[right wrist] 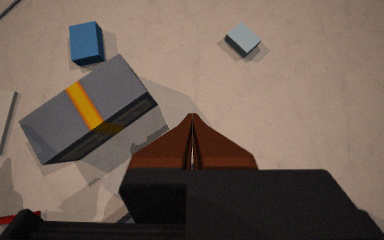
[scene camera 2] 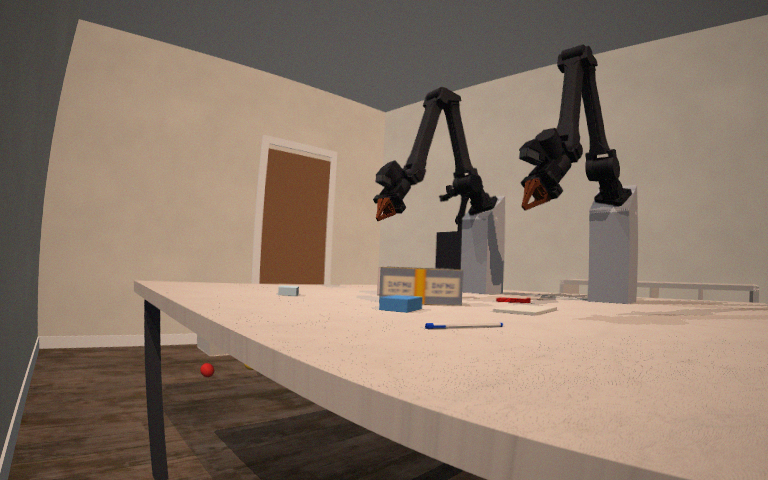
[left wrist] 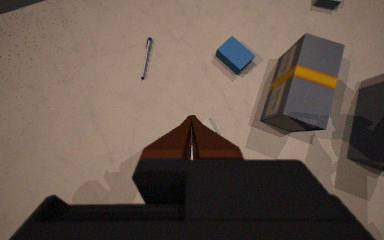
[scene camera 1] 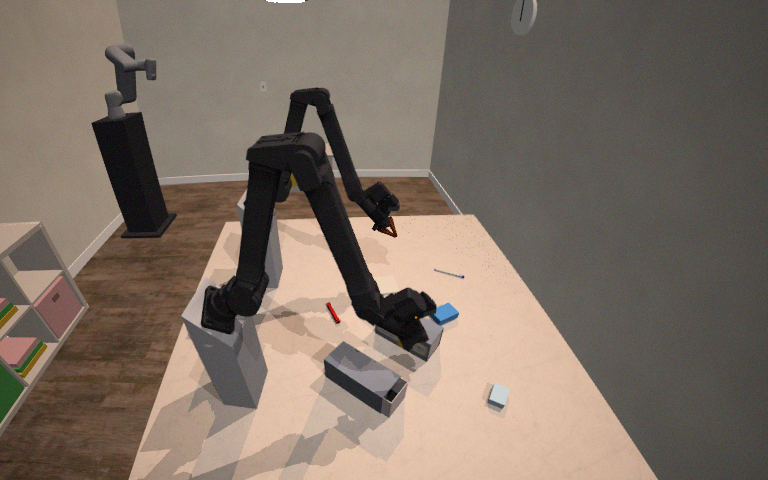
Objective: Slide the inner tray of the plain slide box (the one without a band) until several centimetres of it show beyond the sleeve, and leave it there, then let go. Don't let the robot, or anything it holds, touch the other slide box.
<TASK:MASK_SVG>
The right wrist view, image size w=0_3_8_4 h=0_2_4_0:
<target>right gripper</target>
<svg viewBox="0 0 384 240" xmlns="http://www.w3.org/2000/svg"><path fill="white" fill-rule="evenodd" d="M0 234L0 240L384 240L383 231L370 215L355 206L327 170L259 170L252 153L206 125L196 113L193 113L193 120L192 113L189 113L178 126L132 155L118 192L135 223L45 221L30 209L24 209L17 213ZM192 144L194 170L191 170Z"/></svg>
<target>blue block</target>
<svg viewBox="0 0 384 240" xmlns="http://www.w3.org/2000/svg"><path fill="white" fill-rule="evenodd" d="M96 21L69 26L71 61L78 66L105 61L102 29Z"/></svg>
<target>light blue block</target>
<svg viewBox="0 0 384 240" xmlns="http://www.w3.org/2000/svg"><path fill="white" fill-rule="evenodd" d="M240 22L226 34L225 41L245 58L259 45L262 39L244 23Z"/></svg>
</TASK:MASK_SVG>
